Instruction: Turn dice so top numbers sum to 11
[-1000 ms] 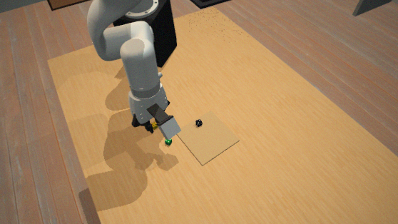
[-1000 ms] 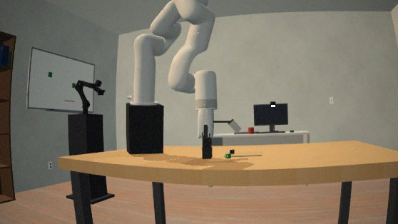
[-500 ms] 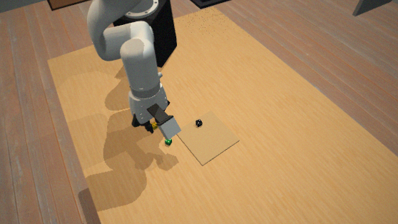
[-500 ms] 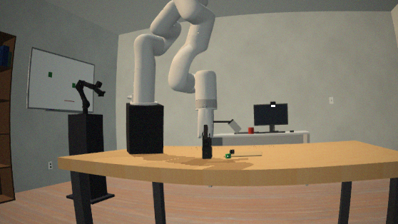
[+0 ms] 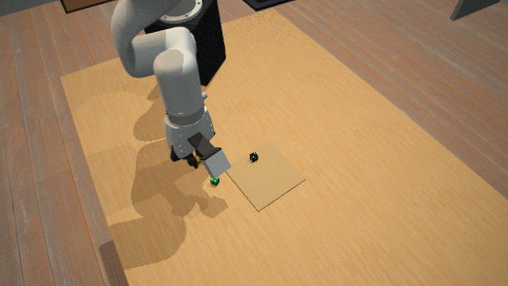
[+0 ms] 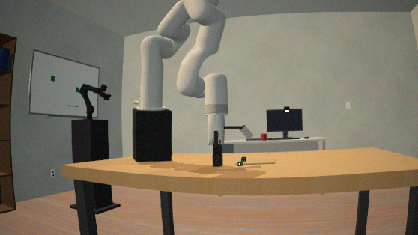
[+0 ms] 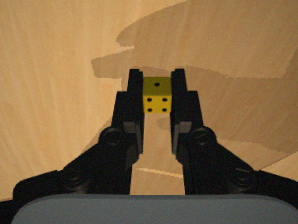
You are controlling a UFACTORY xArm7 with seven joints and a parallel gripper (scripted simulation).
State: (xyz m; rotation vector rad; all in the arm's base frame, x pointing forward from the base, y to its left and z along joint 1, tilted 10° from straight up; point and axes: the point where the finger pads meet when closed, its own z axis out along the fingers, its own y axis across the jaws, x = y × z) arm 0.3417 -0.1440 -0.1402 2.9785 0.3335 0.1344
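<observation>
Right now the yellow die is 10 mm below my hand. Also, from my hand: black die 60 mm ahead, 120 mm to the left, 10 mm below; then green die 70 mm ahead, 10 mm to the left, 10 mm below; then tan mat 110 mm ahead, 120 mm to the left, 20 mm below.
</observation>
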